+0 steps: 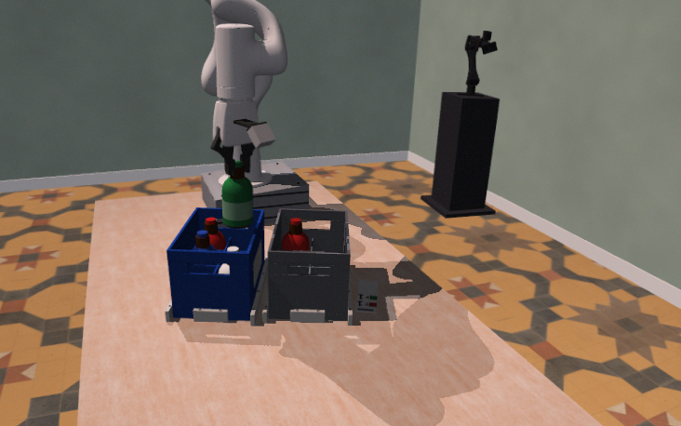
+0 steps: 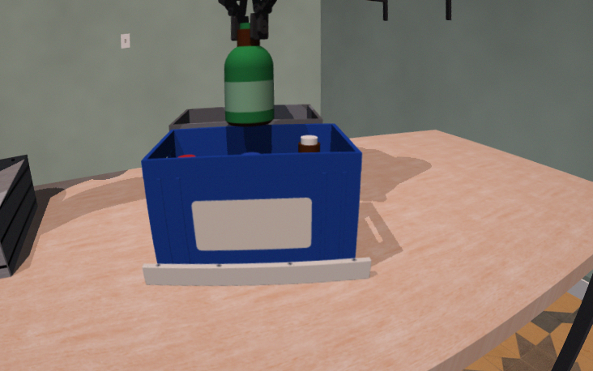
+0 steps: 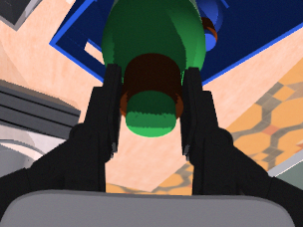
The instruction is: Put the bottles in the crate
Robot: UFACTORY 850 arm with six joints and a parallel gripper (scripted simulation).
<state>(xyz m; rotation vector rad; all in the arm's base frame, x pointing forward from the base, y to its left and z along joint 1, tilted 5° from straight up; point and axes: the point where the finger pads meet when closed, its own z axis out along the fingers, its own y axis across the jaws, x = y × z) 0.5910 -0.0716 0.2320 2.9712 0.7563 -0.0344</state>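
My gripper is now 7 cm above the green bottle. From my hand the other things lie so: white-cap bottle 9 cm ahead, 3 cm to the right, 25 cm below; then blue crate 1 cm behind, 5 cm to the right, 25 cm below; then blue-capped bottle 2 cm behind, 9 cm to the right, 25 cm below.
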